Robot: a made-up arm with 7 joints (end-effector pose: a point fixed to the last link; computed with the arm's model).
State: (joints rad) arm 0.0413 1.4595 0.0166 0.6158 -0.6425 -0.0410 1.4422
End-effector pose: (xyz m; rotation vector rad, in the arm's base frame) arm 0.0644 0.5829 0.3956 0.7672 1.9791 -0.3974
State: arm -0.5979 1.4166 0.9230 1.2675 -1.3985 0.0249 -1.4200
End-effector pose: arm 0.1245 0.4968 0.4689 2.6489 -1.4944 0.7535
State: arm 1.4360 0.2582 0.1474 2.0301 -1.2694 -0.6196 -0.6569
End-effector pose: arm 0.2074 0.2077 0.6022 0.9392 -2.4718 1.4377
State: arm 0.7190 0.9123 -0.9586 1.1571 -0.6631 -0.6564 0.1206
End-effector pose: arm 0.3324 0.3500 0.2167 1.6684 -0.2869 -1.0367
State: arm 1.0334 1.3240 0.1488 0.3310 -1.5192 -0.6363 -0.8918
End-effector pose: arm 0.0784 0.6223 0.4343 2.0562 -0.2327 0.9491
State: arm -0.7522 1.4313 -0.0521 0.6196 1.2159 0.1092 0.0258
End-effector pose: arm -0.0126 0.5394 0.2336 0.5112 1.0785 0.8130
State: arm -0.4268 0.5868 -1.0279 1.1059 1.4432 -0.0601 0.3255
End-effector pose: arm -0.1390 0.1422 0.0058 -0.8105 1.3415 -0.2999
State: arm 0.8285 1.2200 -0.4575 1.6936 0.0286 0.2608 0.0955
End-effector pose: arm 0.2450 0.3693 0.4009 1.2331 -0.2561 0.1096
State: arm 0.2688 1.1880 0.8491 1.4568 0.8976 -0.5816 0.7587
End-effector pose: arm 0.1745 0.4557 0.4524 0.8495 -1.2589 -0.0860
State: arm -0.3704 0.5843 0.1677 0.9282 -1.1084 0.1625 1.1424
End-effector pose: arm -0.0188 0.3836 0.0537 0.7954 1.9568 -0.8939
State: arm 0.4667 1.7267 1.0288 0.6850 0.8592 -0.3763 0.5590
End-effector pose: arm 0.0240 0.5576 0.6052 0.6329 -1.2611 0.6709
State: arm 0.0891 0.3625 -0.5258 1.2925 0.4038 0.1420 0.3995
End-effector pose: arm 0.1555 0.1155 0.0120 -0.0240 0.5148 -0.7680
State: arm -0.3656 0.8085 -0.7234 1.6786 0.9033 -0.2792 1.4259
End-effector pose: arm -0.0172 0.1914 0.0537 -0.6866 0.2659 -1.8539
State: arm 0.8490 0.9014 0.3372 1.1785 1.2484 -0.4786 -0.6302
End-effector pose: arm 0.3010 0.4016 0.4359 -0.9755 -1.1982 0.9616
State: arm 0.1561 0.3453 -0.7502 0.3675 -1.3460 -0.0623 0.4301
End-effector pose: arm 0.1389 0.2650 -0.0400 1.7727 1.1491 -1.4926
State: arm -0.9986 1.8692 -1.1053 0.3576 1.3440 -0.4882 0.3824
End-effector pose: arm 0.0392 0.6069 0.4429 1.3885 1.6415 -0.1004
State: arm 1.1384 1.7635 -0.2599 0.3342 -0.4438 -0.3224 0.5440
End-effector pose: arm -0.1136 0.6051 0.4891 1.1488 0.7574 0.8353
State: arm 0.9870 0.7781 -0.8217 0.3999 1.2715 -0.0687 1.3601
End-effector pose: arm 0.3331 0.3631 0.2030 -0.2403 -0.0011 -0.8570
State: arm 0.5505 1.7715 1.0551 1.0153 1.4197 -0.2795 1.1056
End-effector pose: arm 0.0057 0.4632 0.6719 0.9156 -1.5763 -0.2552
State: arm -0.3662 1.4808 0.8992 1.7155 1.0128 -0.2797 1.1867
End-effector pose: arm 0.1895 0.3899 0.4346 0.9421 -0.4100 -1.0946
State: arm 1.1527 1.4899 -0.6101 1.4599 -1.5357 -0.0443 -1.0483
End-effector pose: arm 0.1444 0.4239 0.5741 -2.5414 1.4127 -0.7239
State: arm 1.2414 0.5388 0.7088 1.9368 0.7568 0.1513 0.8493
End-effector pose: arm 0.2172 0.2815 0.5225 0.4464 -1.7592 -0.3615
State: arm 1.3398 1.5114 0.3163 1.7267 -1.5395 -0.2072 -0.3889
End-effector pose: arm -0.0824 0.3842 0.6251 -2.0524 0.6261 -1.8417
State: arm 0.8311 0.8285 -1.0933 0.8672 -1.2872 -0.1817 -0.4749
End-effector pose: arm 0.3505 0.3649 0.2452 2.3398 -0.4635 -0.4841
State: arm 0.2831 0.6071 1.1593 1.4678 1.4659 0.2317 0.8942
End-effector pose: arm 0.1654 0.3721 0.2818 -0.4272 -1.3369 -0.2810
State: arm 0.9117 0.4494 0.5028 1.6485 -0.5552 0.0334 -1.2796
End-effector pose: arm 0.2970 0.3365 0.3998 0.0524 -1.2732 2.0842
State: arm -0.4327 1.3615 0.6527 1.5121 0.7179 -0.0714 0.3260
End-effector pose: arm 0.1668 0.4413 0.3308 0.6923 -0.0849 -0.0919
